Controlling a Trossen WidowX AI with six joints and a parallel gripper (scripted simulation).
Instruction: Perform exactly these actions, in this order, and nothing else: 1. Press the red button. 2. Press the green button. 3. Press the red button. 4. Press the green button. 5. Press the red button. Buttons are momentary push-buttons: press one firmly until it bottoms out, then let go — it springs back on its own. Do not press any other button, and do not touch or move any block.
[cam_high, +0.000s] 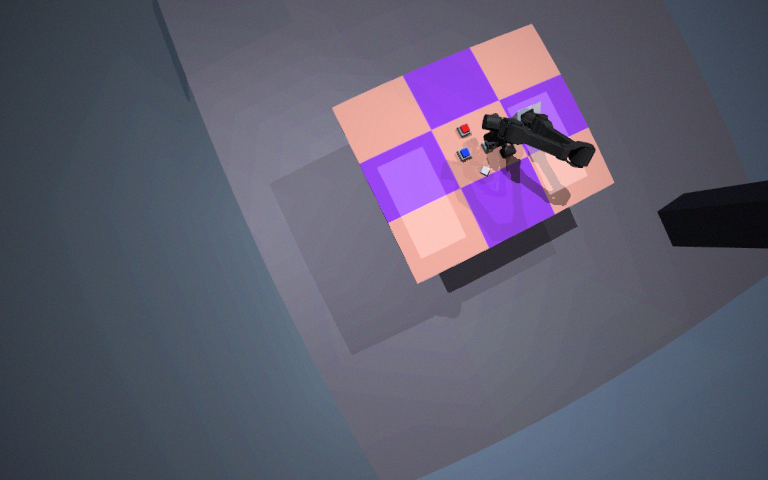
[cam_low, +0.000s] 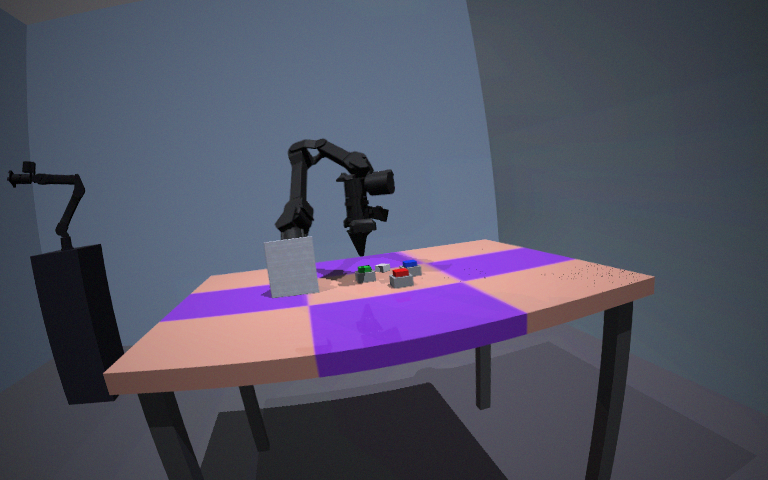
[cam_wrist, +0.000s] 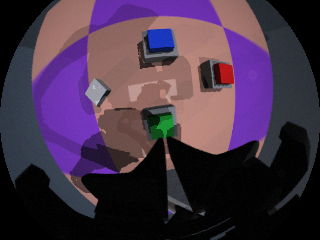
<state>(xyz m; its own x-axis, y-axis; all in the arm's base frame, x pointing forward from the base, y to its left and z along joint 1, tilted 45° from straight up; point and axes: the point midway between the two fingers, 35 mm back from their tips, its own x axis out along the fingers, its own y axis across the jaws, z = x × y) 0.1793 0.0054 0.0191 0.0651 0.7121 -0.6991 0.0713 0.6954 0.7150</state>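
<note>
Right now my gripper tip is 40 mm above the green button. From my gripper tip the other things lie so: red button 70 mm ahead, 120 mm to the right, 40 mm below; small white block 80 mm ahead, 90 mm to the left, 60 mm below; blue button 120 mm ahead, 20 mm to the right, 40 mm below.
</note>
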